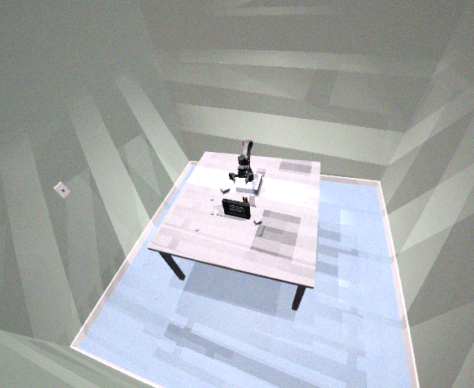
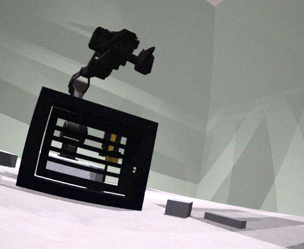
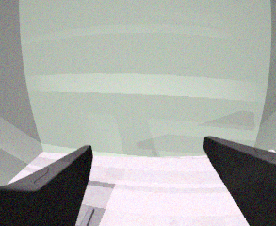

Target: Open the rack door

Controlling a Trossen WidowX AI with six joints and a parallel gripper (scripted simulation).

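The upright handle lies 260 mm below my gripper tip, 60 mm behind it and 20 mm to the left of it. From my gripper tip the other things lie so: flat bar 360 mm below, 170 mm to the left, 160 mm ahead; then block 350 mm below, 130 mm to the left, 70 mm ahead.
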